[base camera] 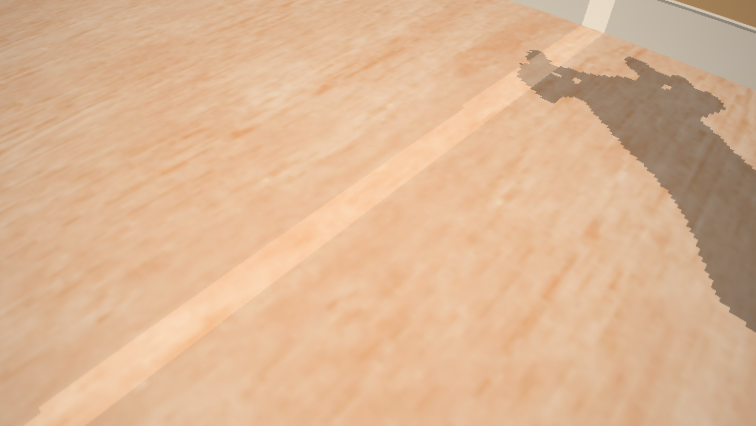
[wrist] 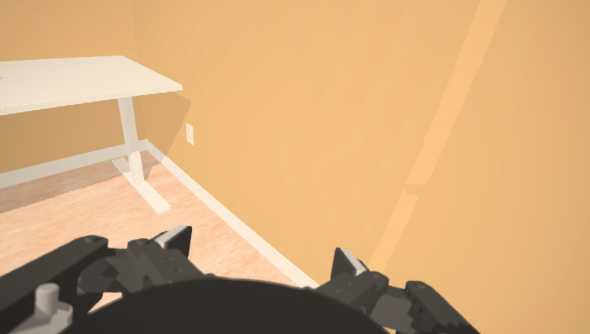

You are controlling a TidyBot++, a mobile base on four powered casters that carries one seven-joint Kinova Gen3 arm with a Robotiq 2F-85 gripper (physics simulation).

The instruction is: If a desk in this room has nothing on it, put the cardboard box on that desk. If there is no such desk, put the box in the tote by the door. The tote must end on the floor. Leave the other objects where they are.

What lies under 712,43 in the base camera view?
A tan wall.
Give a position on a tan wall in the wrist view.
438,148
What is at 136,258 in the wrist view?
The gripper.
